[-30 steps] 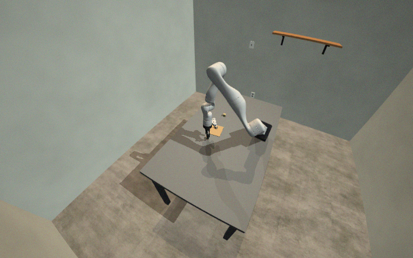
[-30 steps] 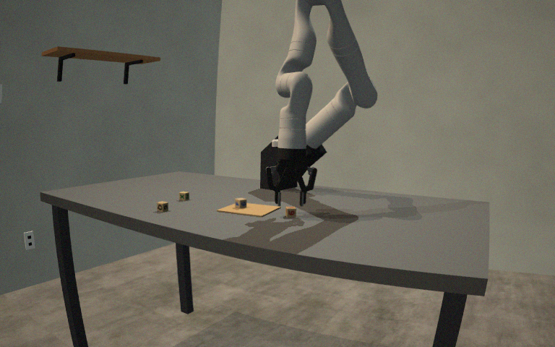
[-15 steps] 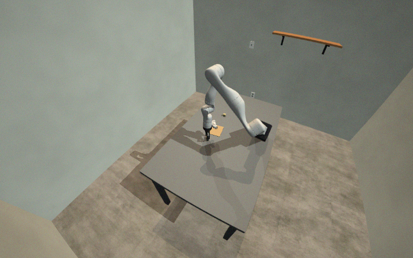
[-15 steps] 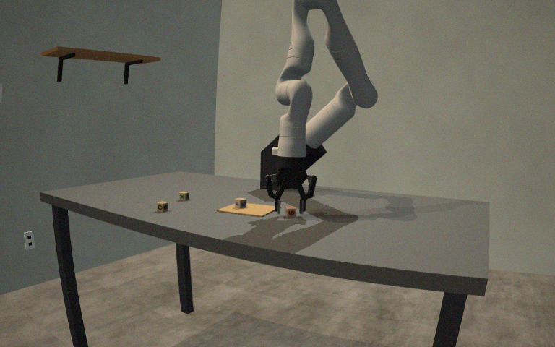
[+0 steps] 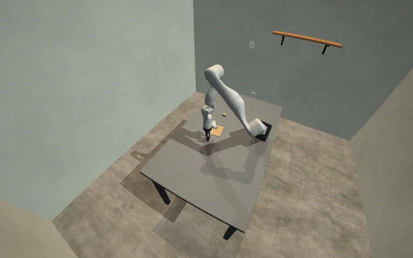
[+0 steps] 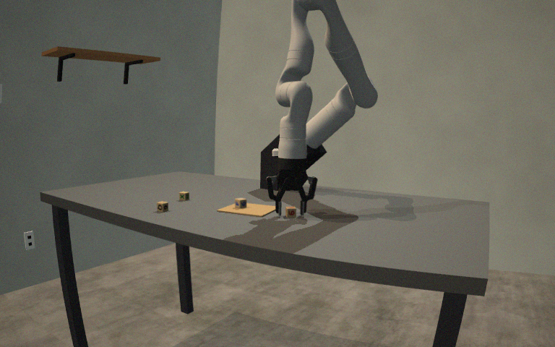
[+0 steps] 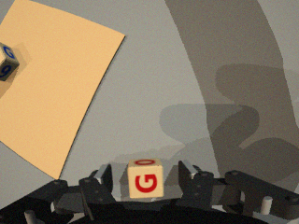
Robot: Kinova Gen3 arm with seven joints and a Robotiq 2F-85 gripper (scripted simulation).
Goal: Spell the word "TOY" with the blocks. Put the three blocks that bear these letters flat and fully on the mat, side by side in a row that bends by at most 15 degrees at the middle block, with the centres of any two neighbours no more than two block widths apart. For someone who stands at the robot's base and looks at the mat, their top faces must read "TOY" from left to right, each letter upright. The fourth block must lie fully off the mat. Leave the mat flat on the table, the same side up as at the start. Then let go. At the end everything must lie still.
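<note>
My gripper is now 1 cm above the block. From my hand the other things lie so: tan mat: 14 cm to the right, 2 cm below.
</note>
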